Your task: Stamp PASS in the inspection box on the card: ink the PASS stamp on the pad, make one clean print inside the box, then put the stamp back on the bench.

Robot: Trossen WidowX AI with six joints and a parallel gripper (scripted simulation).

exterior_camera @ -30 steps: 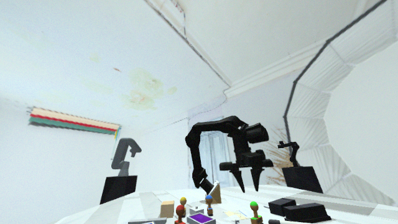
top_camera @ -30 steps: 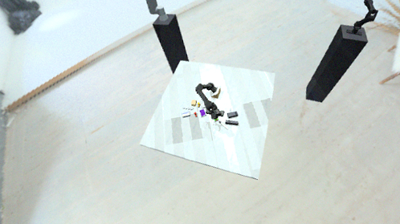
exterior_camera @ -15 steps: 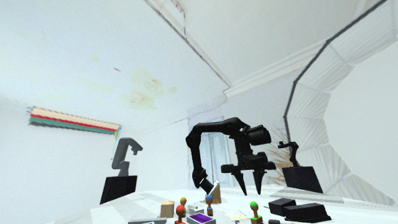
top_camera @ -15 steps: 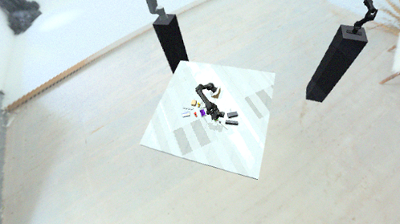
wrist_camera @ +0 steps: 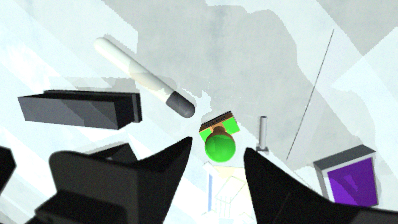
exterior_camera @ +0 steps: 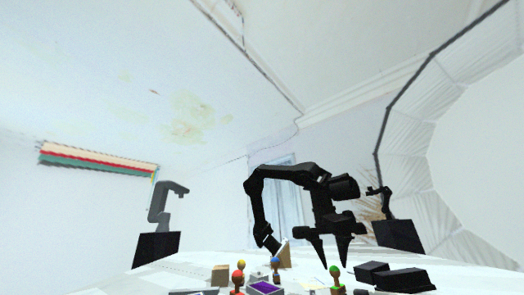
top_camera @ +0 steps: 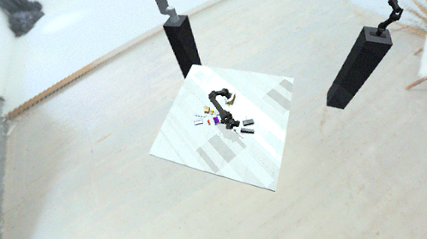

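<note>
My gripper tip is now 4 cm above the green-knobbed stamp. From my gripper tip the other things lie so: cream card: 11 cm behind, 6 cm below, 4 cm to the right; then marker: 7 cm to the left, 5 cm below, 3 cm ahead; then purple ink pad: 18 cm to the right, 5 cm below, 5 cm behind.
</note>
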